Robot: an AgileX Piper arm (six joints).
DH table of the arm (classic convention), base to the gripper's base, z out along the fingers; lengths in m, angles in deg. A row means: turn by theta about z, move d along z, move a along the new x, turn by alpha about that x. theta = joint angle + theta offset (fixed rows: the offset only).
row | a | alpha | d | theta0
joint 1 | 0 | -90 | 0.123 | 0
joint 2 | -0.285 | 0 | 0 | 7.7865
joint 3 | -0.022 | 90 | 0 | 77.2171
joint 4 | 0 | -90 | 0.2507 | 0
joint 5 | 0 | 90 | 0 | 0
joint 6 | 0 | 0 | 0.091 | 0
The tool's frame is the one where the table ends.
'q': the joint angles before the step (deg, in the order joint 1, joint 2, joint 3, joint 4, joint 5, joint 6). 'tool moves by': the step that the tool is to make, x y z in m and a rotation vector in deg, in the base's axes. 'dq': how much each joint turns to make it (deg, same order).
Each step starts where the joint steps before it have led.
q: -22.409, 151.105, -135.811, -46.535, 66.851, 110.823
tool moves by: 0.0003, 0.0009, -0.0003, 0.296, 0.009, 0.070
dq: 0.069, -0.004, 0.000, 0.319, 0.050, -0.136
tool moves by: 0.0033, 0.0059, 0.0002, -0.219, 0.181, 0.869
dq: 0.735, 0.015, -0.020, -0.238, 0.003, -0.134
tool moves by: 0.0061, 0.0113, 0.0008, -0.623, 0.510, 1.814
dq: 1.418, 0.003, -0.028, -0.661, 0.007, -0.410
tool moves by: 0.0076, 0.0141, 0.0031, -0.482, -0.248, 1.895
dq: 1.707, -0.081, -0.410, -0.334, -0.022, -0.167
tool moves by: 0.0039, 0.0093, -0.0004, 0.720, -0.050, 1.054
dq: 0.978, -0.062, 0.030, 0.798, -0.001, -0.308
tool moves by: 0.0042, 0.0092, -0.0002, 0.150, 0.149, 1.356
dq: 1.033, 0.044, -0.089, 0.214, -0.085, -0.433
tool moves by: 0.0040, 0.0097, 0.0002, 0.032, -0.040, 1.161
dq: 1.094, -0.043, 0.035, 0.045, -0.069, -0.037
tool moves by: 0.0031, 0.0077, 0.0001, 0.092, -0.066, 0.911
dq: 0.856, -0.006, -0.033, 0.116, -0.053, -0.053
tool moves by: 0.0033, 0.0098, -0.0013, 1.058, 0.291, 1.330
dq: 0.960, 0.018, -0.024, 1.206, 0.005, -0.824
